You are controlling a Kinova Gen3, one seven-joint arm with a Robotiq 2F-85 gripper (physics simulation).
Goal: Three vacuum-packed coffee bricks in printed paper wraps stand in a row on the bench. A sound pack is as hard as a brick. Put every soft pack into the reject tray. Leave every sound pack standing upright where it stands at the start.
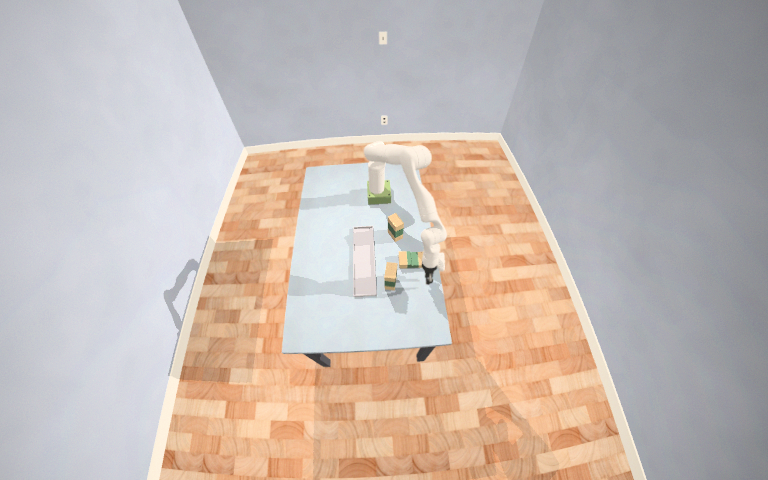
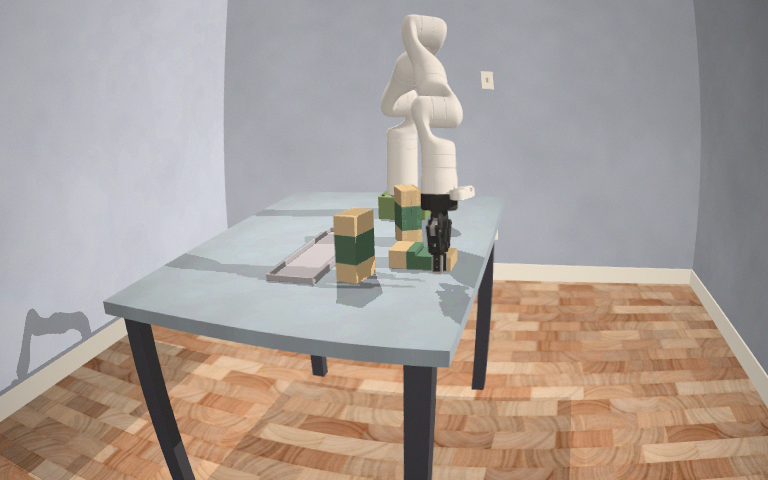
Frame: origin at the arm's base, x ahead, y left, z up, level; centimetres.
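Where they show: gripper, between the fingertips: [image 1: 427, 280] [image 2: 439, 272]; arm's base, origin of its link: [image 1: 376, 188].
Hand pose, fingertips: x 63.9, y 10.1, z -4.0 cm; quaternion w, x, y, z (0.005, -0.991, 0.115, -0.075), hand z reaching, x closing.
Each offset is from my fingertips to the top centre of the thing. Level surfaces: height alone.
One coffee brick {dz +11.5, dx -32.1, dy -7.4 cm} [image 1: 395, 227] [image 2: 407, 213], tan with a dark green band, stands upright nearest the robot base. Another such brick {dz +11.5, dx -4.9, dy -17.5 cm} [image 1: 390, 275] [image 2: 354, 246] stands upright nearest the table's front edge. The third brick {dz +1.4, dx -13.8, dy -3.4 cm} [image 1: 410, 259] [image 2: 399, 256] lies on its side between them, its long side across the bench; a step shows at its green band. The reject tray {dz -1.1, dx -21.5, dy -27.5 cm} [image 1: 364, 263] [image 2: 308, 263], pale and shallow, is left of the bricks, with no brick in it. My gripper [image 1: 429, 280] [image 2: 438, 267] points down, low at the lying brick's right end, partly open with nothing between the fingers. Any contact is unclear.
The pale blue bench {dz -2.5 cm} [image 1: 322, 316] [image 2: 271, 316] carries everything. Its right edge is close beside my gripper. The green robot base [image 1: 378, 198] [image 2: 386, 207] stands at the far end, and the white arm reaches along the right side, above the bench.
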